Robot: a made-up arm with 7 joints.
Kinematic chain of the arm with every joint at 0, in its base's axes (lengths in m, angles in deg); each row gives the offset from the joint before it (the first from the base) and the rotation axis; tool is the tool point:
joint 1: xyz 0 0 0 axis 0 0.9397 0.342
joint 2: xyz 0 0 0 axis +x
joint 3: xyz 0 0 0 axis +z
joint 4: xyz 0.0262 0 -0.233 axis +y
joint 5: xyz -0.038 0 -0.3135 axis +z
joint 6: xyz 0 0 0 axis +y
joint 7: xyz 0 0 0 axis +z
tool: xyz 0 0 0
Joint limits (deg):
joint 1: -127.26..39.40
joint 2: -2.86..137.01
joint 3: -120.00..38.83
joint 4: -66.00..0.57
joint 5: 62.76..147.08
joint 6: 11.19..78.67
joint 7: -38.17..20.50
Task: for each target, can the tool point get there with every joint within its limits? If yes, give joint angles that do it. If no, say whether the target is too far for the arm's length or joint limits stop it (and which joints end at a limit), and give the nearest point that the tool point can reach.
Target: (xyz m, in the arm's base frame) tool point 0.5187 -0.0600 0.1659
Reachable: yes | joints -98.42 27.30 -34.68 -24.16 98.52 57.33 -21.33
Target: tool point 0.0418 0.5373 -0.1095
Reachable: yes | joints 8.41 80.18 -5.67 -17.39 90.25 28.87 -6.79
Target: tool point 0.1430 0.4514 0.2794
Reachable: yes | joints -107.41 98.46 -45.49 -17.86 121.76 41.08 -22.38
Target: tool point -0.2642 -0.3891 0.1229
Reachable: no: joint limits stop it (at a limit: joint 1, joint 2, joint 3, joint 4) | nearest point -0.2825 -0.3295 -0.2369 | short by 0.365 m
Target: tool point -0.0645 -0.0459 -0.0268
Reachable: no: joint limits stop it (at a limit: joint 1, joint 3, joint 4) | nearest point -0.3178 -0.2734 -0.2622 | short by 0.414 m
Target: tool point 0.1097 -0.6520 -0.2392
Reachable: no: too far | nearest point 0.2487 -0.4002 -0.1500 | short by 0.301 m
